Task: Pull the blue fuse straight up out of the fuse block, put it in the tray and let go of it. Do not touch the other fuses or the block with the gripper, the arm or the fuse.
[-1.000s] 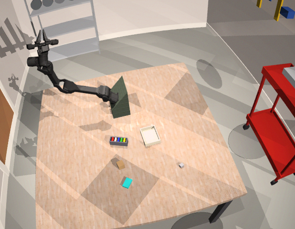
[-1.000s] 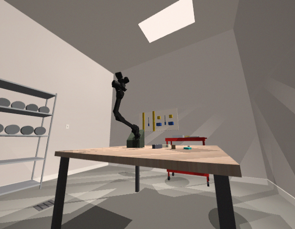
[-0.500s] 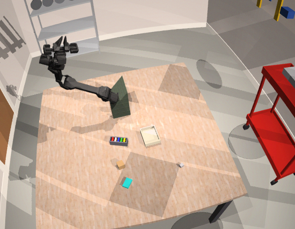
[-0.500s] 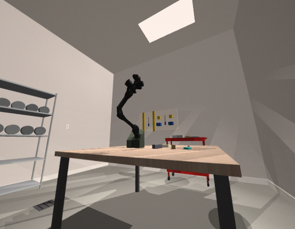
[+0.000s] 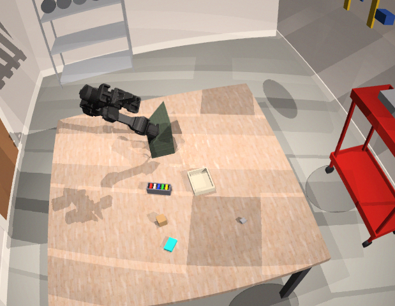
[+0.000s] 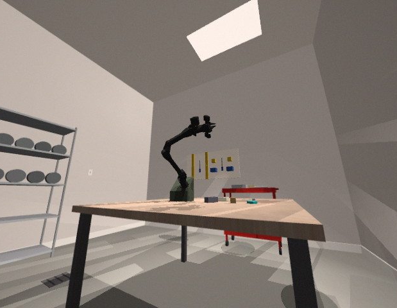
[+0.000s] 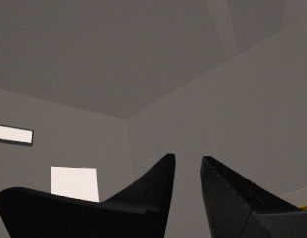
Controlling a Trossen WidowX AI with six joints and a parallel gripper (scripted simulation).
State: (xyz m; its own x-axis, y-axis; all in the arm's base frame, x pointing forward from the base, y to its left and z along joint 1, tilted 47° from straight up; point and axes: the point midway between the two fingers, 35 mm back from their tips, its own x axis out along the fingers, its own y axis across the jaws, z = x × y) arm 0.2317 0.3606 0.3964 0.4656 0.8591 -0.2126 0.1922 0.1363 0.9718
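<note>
Right now the blue fuse is 7 cm behind my gripper tip and 61 cm below it. Round my gripper tip: white fuse (7 cm behind, 1 cm to the right, 61 cm below); then yellow fuse (6 cm behind, 4 cm to the left, 61 cm below); then green fuse (6 cm behind, 2 cm to the left, 61 cm below).
</note>
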